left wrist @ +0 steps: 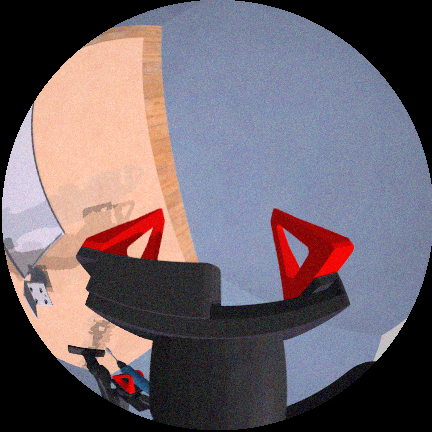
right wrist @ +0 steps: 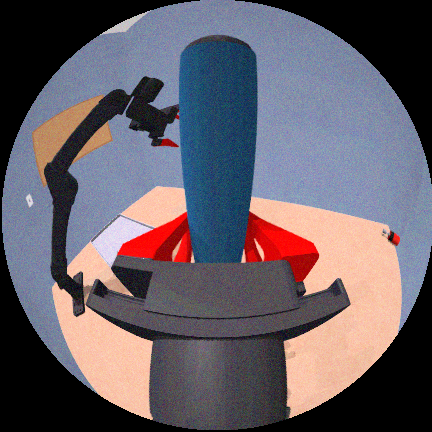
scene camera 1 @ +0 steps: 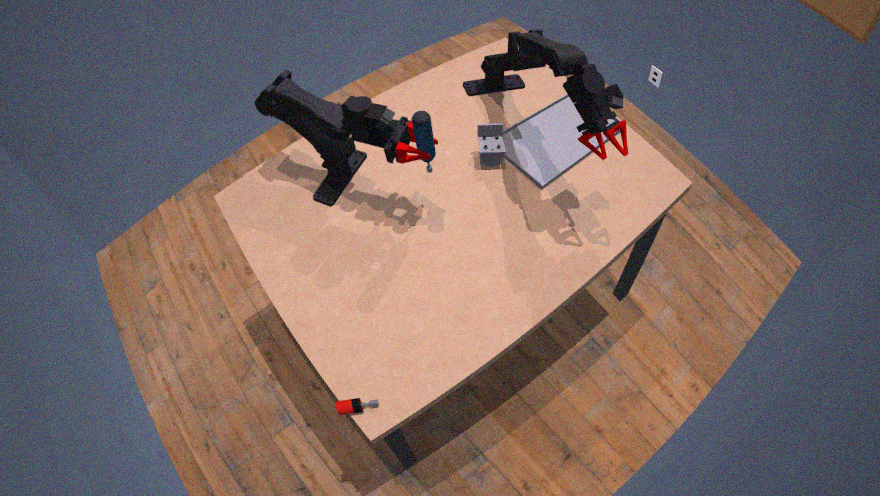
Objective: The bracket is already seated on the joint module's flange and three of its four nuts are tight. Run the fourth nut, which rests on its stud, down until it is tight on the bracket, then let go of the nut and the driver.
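Seen in the pictures: left gripper, fingertip midpoint: (left wrist: 217, 214) (scene camera 1: 615, 157); right gripper, fingertip midpoint: (left wrist: 135, 373) (right wrist: 217, 215) (scene camera 1: 434, 149); left arm's base at its link origin: (right wrist: 77, 292) (scene camera 1: 494, 85); right arm's base at its link origin: (left wrist: 85, 350) (scene camera 1: 340, 176).
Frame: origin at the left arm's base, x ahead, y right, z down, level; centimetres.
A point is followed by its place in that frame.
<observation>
The bracket (scene camera 1: 491, 142) {x 31.2, y 12.1, z -6.6 cm} (left wrist: 40, 294) {x 32.3, y 12.4, z -6.5 cm} shows as a light grey face with dark nut spots on the small grey joint module (scene camera 1: 491, 160) {x 34.1, y 13.0, z -2.4 cm}, at the upper middle in scene camera 1. The views are too coarse to tell which nut is loose. My right gripper (scene camera 1: 430, 149) {x 44.7, y 31.0, z -23.6 cm} (right wrist: 217, 215) {x 44.7, y 31.0, z -23.6 cm} is shut on the blue driver (scene camera 1: 423, 132) {x 47.0, y 33.5, z -32.4 cm} (right wrist: 218, 140) {x 43.3, y 34.8, z -30.2 cm} (left wrist: 135, 377) {x 43.9, y 30.7, z -24.7 cm}. It holds the driver above the table, left of the bracket and apart from it, with the metal tip pointing down. My left gripper (scene camera 1: 615, 155) {x 60.9, y -8.1, z -28.2 cm} (left wrist: 217, 214) {x 60.9, y -8.1, z -28.2 cm} is open and empty, raised near the table's right edge.
A light grey panel with a dark rim (scene camera 1: 542, 147) {x 31.2, y -3.9, z -0.4 cm} (left wrist: 17, 180) (right wrist: 117, 237) {x 25.2, y -16.6, z -0.4 cm} lies right of the joint module, partly below my left arm. A red-handled tool (scene camera 1: 349, 406) {x 92.3, y 63.8, z -3.3 cm} (right wrist: 394, 238) {x 90.3, y 64.1, z -2.6 cm} lies at the table's near corner. The wooden table (scene camera 1: 431, 277) {x 63.3, y 37.6, z 0.0 cm} bears both arm bases.
</observation>
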